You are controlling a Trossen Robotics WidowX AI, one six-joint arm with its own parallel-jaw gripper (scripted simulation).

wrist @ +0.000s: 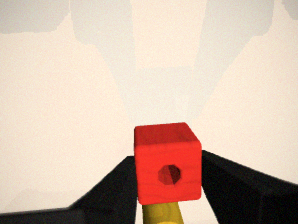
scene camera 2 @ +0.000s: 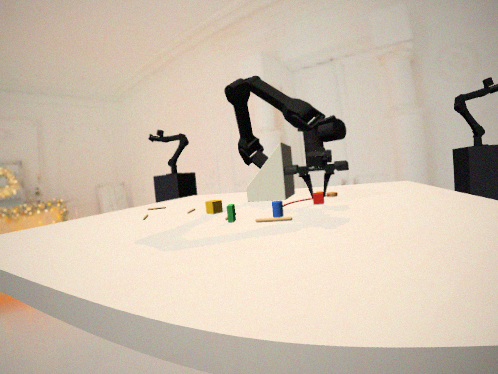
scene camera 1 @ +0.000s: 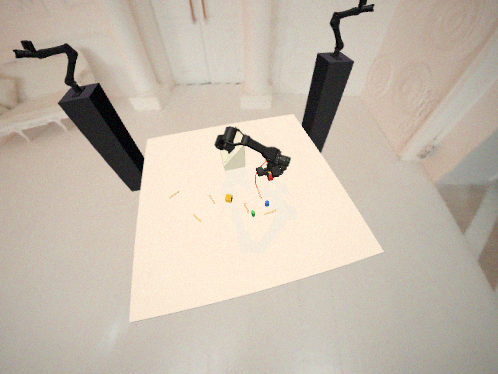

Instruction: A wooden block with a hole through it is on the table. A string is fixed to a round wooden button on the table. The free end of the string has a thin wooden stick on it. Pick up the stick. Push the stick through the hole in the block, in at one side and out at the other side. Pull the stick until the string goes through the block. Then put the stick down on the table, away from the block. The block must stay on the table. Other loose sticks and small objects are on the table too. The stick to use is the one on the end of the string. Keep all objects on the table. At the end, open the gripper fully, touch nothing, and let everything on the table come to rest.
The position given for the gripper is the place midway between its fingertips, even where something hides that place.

In view: the gripper (scene camera 2: 318, 197) and a red block (wrist: 168, 157).
The gripper shows as well in the wrist view (wrist: 165, 161).
